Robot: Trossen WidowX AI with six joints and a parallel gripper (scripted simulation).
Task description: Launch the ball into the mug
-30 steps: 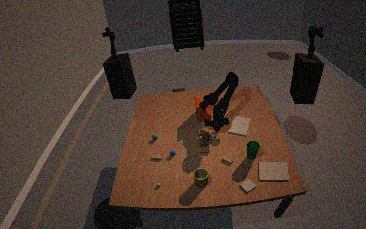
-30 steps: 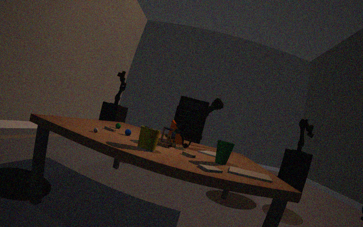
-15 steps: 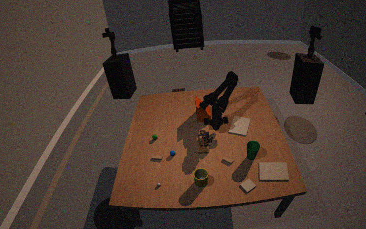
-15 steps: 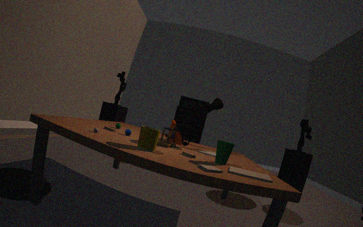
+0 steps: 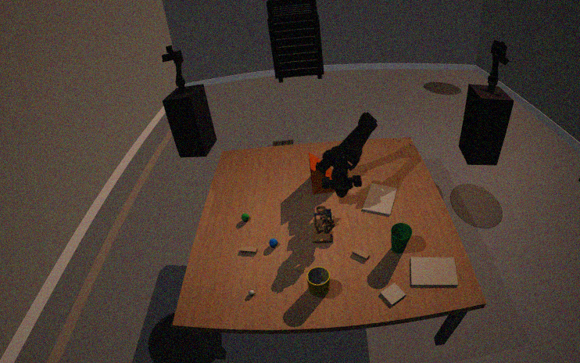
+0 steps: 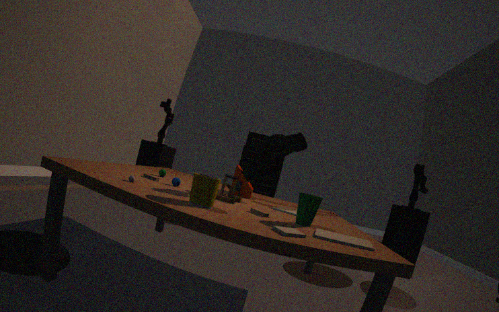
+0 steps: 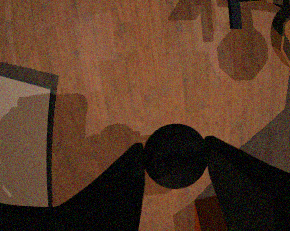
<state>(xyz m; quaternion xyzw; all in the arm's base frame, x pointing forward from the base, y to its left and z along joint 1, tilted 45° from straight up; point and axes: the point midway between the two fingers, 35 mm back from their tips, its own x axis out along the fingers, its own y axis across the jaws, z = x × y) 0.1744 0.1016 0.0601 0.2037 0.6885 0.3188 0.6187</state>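
My gripper tip is now 13 cm short of the small wooden catapult, 7 cm to the left of it and 3 cm above it. From my gripper tip the other things lie so: green cup 27 cm ahead, 27 cm to the left, 5 cm below; blue ball 26 cm ahead, 30 cm to the right, 6 cm below; dark ball 1 cm above.
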